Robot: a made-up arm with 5 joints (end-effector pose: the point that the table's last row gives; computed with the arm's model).
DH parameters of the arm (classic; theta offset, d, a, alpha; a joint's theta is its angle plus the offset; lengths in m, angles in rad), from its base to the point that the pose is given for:
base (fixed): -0.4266 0 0.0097 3.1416
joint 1: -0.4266 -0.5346 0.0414 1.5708
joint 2: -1.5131 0 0.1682 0
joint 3: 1.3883 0 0.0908 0
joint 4: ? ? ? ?
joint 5: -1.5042 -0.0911 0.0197 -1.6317
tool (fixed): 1.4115 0.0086 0 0
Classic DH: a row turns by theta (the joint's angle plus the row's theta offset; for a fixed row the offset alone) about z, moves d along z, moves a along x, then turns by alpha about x.
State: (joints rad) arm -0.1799 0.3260 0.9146 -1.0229 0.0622
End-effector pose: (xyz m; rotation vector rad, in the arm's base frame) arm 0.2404 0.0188 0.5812 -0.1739 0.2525 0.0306
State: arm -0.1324 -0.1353 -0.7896 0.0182 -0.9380
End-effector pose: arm 0.1629 -0.0035 0.8354 0.8992 -0.6660 0.3930
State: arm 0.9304 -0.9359 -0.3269 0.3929 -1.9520
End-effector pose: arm 0.0179 -0.0206 0.7751 1.3245 -1.1045 0.0695
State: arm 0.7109 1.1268 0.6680 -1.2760 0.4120
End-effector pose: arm 0.2015 -0.1886 0.4599 -0.3067 0.6910 -0.7195
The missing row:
joint 4: -1.446 -0.0006 -0.0193 1.5708
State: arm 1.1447 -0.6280 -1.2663 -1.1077 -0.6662
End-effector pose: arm -0.0838 0.1475 0.7939 -1.1932 -2.2893 0.4794
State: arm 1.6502 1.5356 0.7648 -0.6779 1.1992
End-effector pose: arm -0.0018 -0.1589 0.3645 0.2244 1.6452 -0.3737
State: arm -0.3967 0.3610 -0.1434 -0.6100 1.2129
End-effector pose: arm 0.2701 0.1076 0.7168 -1.1213 -0.6151 -0.0847
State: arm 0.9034 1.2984 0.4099 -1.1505 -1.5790
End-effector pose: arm 0.1629 -0.2162 0.3985 1.6844 -0.0853 -1.1947
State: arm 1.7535 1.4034 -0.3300 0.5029 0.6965
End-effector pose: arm -0.0474 -0.2596 0.3876 0.6929 1.5627 -0.8682
